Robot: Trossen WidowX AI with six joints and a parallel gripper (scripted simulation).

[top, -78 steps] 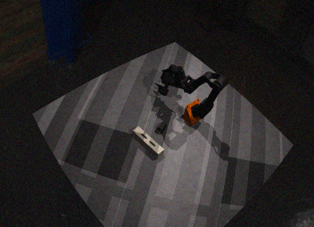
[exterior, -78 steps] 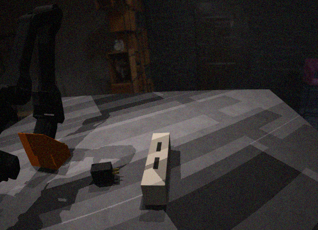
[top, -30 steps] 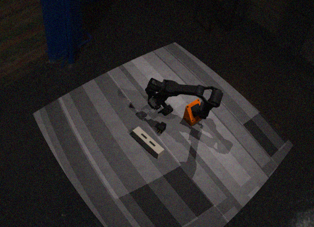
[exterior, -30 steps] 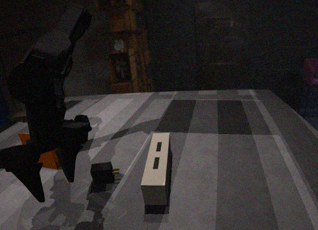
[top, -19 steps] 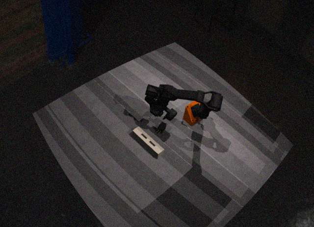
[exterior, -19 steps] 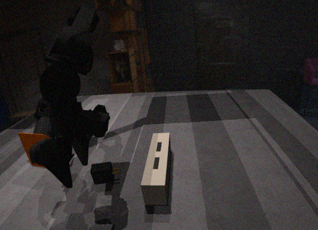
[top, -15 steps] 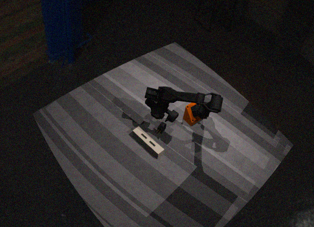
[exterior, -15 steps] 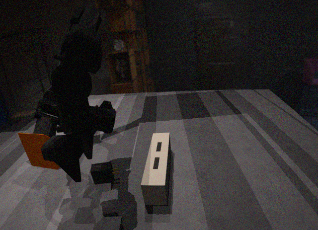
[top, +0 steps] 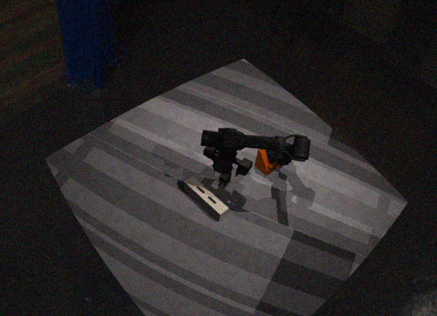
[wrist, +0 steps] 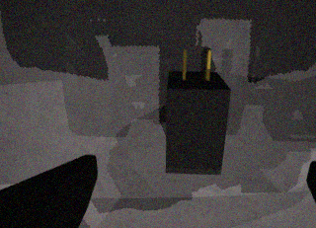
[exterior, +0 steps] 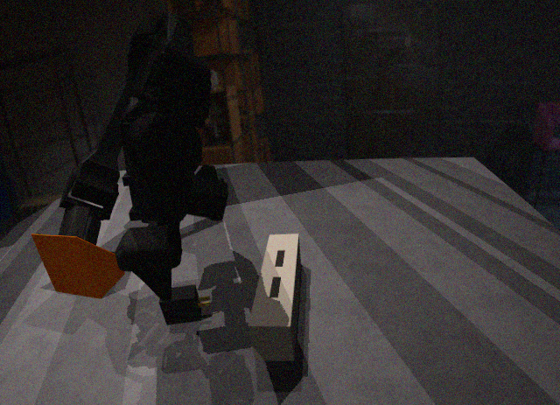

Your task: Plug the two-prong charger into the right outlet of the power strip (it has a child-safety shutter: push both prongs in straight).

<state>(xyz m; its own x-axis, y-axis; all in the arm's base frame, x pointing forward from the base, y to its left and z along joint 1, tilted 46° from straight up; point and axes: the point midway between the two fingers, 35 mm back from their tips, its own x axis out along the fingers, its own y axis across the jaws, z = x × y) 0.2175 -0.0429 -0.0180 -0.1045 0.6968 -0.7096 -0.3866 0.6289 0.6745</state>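
Now: the two-prong charger 2 cm ahead of my gripper tip, 1 cm to the left of it and 5 cm below it.
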